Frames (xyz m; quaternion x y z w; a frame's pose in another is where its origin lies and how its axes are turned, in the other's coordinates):
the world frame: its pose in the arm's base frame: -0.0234 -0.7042 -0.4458 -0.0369 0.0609 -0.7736 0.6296
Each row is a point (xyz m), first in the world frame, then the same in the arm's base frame.
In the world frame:
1: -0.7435 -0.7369 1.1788
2: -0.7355 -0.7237 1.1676
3: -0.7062 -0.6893 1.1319
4: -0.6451 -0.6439 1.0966
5: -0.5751 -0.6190 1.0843
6: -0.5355 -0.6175 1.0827
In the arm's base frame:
1: -0.4283 0.1143 0.8393
2: -0.4186 0.1044 0.8262
3: -0.3960 0.0706 0.7854
4: -0.3692 0.0034 0.7429
5: -0.3610 -0.0695 0.7259
6: -0.3679 -0.1085 0.7233

